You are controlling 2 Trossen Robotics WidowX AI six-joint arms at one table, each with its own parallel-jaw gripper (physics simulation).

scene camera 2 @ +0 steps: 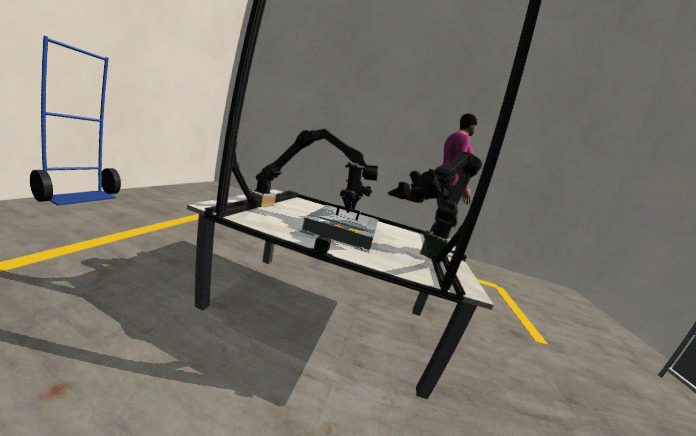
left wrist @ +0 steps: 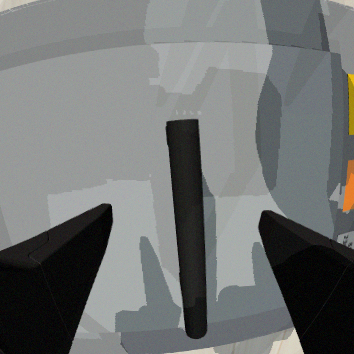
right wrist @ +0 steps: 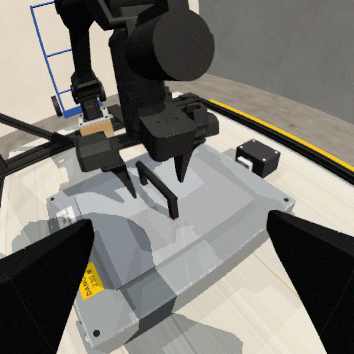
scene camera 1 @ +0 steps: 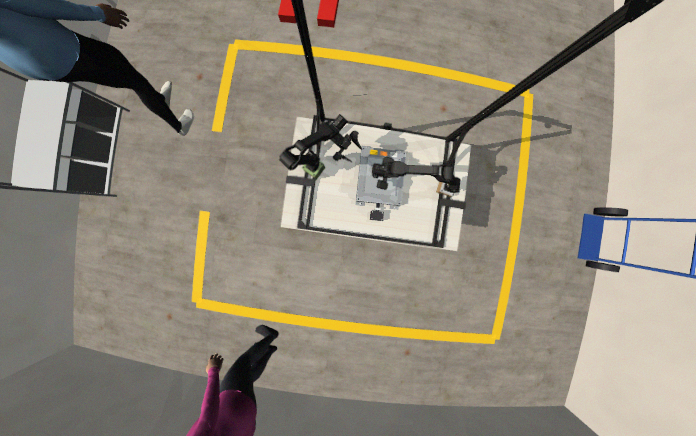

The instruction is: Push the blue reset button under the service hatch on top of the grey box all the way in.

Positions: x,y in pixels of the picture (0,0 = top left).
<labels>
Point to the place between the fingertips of the right gripper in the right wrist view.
At 180,224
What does the left gripper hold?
Nothing.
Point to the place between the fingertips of the left gripper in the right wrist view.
157,188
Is the right gripper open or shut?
Open.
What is the right gripper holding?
Nothing.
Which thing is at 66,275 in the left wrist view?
The left gripper.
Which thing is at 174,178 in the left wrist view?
A service hatch.
</labels>
